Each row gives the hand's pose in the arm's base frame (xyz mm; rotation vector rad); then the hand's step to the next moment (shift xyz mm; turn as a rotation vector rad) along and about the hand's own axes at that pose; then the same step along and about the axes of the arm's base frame.
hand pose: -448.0 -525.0 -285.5 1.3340 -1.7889 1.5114
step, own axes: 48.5 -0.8 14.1 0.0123 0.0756 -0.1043
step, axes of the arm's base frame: -17.1 -31.5 35.6 -0.0961 0.0866 0.0043
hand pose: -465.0 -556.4 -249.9 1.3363 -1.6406 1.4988
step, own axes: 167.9 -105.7 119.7 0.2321 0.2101 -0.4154
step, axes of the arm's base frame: 61.7 -152.4 163.3 -0.3664 0.2995 0.2160
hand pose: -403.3 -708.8 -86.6 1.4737 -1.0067 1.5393
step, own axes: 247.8 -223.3 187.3 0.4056 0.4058 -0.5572
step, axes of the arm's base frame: 269.1 -82.2 259.2 -0.6089 0.3531 0.3797
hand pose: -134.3 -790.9 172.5 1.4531 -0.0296 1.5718
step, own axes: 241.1 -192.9 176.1 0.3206 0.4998 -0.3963
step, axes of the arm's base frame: 296.0 146.2 131.7 -0.5612 0.1567 0.4125
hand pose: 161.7 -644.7 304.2 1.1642 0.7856 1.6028
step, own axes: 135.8 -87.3 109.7 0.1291 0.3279 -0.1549
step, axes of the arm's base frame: 121.9 152.4 2.3 -0.2632 0.0220 0.2800
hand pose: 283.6 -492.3 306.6 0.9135 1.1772 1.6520
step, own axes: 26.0 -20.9 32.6 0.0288 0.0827 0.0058
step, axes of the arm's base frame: 25.9 37.7 -9.1 -0.0243 0.0157 0.0829
